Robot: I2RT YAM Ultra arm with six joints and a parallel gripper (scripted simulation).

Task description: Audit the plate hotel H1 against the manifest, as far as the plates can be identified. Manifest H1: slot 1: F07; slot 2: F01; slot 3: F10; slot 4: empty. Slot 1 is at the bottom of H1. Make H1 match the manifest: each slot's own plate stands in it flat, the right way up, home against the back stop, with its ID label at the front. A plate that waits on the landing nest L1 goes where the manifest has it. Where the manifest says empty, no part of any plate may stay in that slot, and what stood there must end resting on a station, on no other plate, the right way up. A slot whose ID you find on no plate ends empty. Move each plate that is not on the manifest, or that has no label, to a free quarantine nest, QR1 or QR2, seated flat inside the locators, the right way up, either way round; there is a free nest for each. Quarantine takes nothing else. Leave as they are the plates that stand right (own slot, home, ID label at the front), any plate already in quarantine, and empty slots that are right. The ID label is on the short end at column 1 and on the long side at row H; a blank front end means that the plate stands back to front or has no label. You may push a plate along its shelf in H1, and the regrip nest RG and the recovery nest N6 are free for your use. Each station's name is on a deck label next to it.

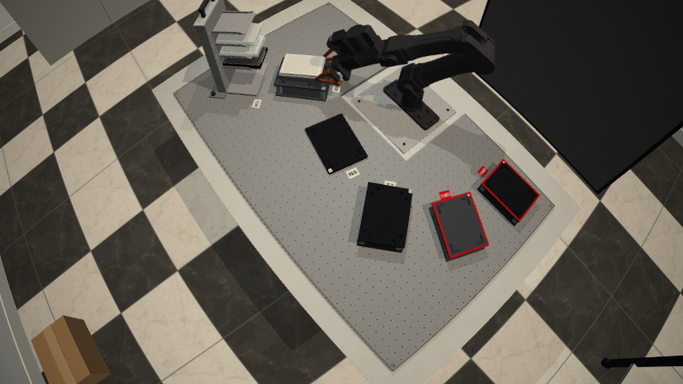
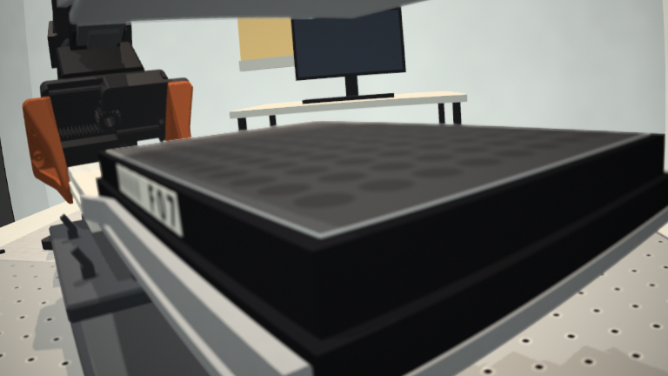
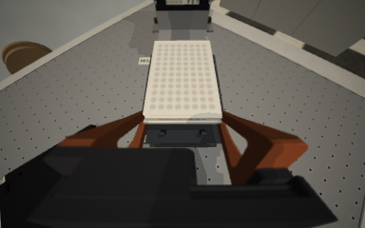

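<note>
My gripper is now 4 cm to the left of the white well plate, 4 cm short of it and 1 cm below it. Round my hand: H1 deck label: 20 cm ahead, 9 cm below, 8 cm to the right; then black nest N6: 20 cm to the left, 10 cm ahead, 8 cm below; then regrip nest RG: 4 cm to the right, 4 cm ahead, 3 cm below.
</note>
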